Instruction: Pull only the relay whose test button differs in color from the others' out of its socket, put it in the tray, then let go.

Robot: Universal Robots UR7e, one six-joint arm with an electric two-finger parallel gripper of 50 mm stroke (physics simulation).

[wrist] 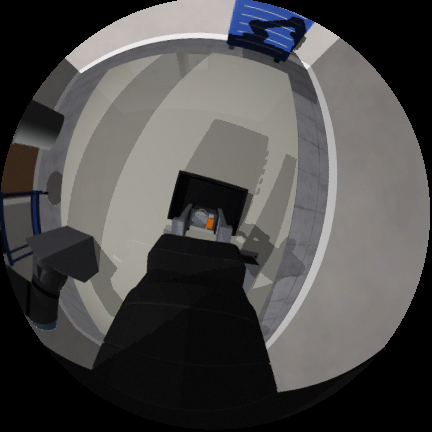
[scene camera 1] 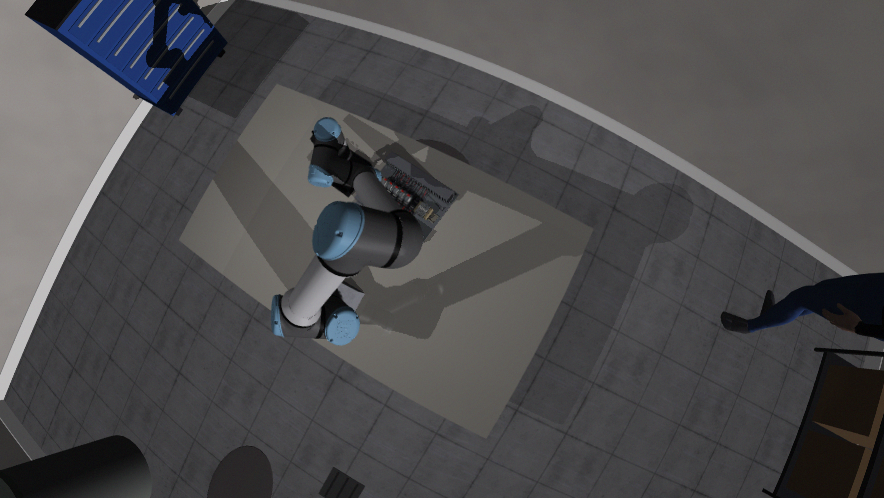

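Where they show: gripper, fingertip midpoint: (wrist: 203, 213); arm's base, origin of the base link: (wrist: 50, 262).
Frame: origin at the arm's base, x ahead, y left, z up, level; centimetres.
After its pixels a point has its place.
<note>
The relay with the orange test button (wrist: 202, 217) @(x 49.5, y 16.0, z 2.8 cm) is held between the two fingers of my gripper (wrist: 203, 213) @(x 49.6, y 15.9, z -1.2 cm), which is shut on it. In the wrist view both are over the near part of the black tray (wrist: 214, 179) @(x 51.8, y 22.0, z -12.9 cm), inside its outline; how far above its floor they are cannot be told. The tray's far wall and side walls show around them. In scene camera 1 the arm hides the gripper fingers, the held relay and the tray. Several other relays (scene camera 1: 405, 196) @(x 48.3, y -9.6, z -13.1 cm), with red marks, stand in a row in the grey socket panel (scene camera 1: 446, 209) @(x 49.6, y -25.7, z -16.2 cm), partly under the arm.
The socket panel is close to the wrist and forearm in scene camera 1. A blue drawer cabinet (scene camera 1: 133, 46) (wrist: 267, 27) stands beyond the pale work surface (scene camera 1: 494, 371) @(x -0.8, y -63.9, z -16.5 cm) (wrist: 150, 150) @(x 34.7, y 30.7, z -16.5 cm). A person (scene camera 1: 822, 303) and a shelf unit (scene camera 1: 812, 395) are at the right.
</note>
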